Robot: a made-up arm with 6 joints.
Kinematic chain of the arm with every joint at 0, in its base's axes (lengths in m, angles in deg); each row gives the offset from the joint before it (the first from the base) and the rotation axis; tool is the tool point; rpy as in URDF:
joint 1: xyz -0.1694 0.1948 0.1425 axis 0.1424 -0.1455 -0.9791
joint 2: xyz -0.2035 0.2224 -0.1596 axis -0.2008 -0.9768 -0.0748
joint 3: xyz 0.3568 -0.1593 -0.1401 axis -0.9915 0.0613 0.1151
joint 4: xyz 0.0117 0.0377 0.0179 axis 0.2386 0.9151 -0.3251
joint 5: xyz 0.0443 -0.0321 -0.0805 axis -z
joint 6: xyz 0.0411 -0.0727 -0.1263 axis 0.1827 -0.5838 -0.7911
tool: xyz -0.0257 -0.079 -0.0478 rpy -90 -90 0
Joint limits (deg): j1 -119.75..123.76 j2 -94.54..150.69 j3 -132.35..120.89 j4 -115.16..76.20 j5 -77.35..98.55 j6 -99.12..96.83
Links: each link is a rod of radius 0.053 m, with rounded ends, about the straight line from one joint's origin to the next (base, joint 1, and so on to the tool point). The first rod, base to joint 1, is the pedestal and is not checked.
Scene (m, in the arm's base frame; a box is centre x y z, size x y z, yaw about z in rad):
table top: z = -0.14
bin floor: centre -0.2 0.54 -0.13 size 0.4 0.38 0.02 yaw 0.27
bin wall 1: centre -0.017 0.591 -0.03 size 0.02 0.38 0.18 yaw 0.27
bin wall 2: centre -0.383 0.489 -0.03 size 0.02 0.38 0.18 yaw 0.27
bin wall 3: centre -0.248 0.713 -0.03 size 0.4 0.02 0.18 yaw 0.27
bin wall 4: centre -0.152 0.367 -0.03 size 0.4 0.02 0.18 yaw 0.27
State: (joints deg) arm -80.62 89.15 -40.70 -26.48 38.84 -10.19
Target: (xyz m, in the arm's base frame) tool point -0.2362 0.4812 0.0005
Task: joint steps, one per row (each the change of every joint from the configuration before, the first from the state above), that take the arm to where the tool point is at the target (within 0.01 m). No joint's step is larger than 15 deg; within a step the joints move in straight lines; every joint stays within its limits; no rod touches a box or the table.
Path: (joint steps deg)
1: -3.56 -10.76 -1.64 5.30 2.48 0.53
2: -3.56 -10.76 -1.63 5.31 2.48 0.53
3: -3.56 -10.76 -1.64 5.30 2.48 0.53

